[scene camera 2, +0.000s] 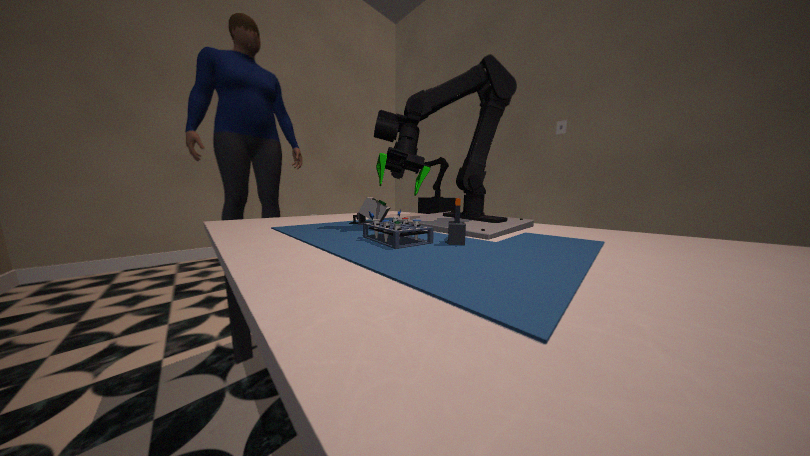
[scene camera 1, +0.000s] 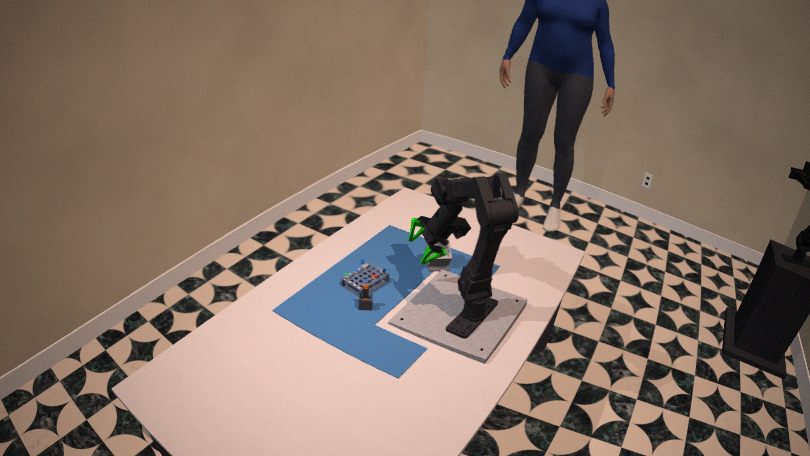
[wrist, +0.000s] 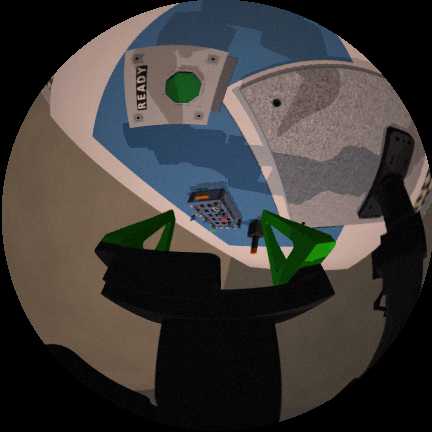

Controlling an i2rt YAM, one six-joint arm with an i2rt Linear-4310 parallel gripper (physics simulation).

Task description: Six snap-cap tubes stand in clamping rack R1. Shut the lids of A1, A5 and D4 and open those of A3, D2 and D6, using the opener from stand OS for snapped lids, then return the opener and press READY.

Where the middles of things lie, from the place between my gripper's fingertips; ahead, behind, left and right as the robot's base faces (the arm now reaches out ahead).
Labels:
The grey box with green button (wrist: 163, 84) is 13 cm to the right of my hand and 6 cm below it.

